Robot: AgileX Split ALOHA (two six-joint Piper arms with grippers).
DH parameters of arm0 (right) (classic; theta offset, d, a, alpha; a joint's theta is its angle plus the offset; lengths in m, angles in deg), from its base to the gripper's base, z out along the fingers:
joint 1: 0 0.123 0 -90
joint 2: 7.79 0 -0.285 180
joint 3: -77.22 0 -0.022 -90
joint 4: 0 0.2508 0 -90
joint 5: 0 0 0.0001 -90
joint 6: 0 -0.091 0 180
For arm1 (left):
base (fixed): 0 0 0 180
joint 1: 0 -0.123 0 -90
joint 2: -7.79 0 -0.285 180
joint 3: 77.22 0 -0.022 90
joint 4: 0 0.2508 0 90
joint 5: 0 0 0.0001 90
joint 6: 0 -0.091 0 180
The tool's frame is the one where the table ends.
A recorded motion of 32 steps. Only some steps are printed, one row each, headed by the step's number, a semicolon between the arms.
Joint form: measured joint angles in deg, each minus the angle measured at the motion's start. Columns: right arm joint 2, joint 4, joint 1, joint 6, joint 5, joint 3; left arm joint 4, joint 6, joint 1, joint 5, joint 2, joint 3.
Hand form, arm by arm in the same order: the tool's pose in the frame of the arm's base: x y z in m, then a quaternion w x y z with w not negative. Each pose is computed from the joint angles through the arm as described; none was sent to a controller.
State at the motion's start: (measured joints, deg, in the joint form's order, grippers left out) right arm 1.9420 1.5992 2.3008 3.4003 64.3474 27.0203; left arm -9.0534 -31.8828 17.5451 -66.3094 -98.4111 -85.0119
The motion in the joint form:
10: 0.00 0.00 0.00 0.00 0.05 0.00; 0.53 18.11 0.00 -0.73 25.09 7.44
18: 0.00 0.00 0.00 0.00 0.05 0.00; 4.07 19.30 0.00 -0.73 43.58 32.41
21: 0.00 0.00 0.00 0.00 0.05 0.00; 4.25 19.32 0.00 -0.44 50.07 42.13
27: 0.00 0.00 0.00 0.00 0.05 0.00; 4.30 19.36 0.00 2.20 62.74 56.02
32: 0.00 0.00 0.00 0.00 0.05 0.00; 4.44 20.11 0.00 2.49 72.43 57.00
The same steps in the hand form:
10: 0.0001 0.0023 0.2645 0.46700 -0.04452 0.88309 0.00946; 0.2329 -0.0867 0.3904 0.27398 0.25006 0.92495 -0.08284
18: 0.0001 0.0023 0.2645 0.46700 -0.04452 0.88309 0.00946; 0.1482 -0.0545 0.3284 0.22031 0.24578 0.94250 -0.05239
21: 0.0001 0.0023 0.2645 0.46700 -0.04452 0.88309 0.00946; 0.1193 -0.0451 0.2959 0.19536 0.24607 0.94807 -0.04955
27: 0.0001 0.0023 0.2645 0.46700 -0.04452 0.88309 0.00946; 0.0759 -0.0311 0.2509 0.20748 0.24386 0.94607 -0.04941
32: 0.0001 0.0023 0.2645 0.46700 -0.04452 0.88309 0.00946; 0.0543 -0.0241 0.2580 0.28311 0.23584 0.92807 -0.05401

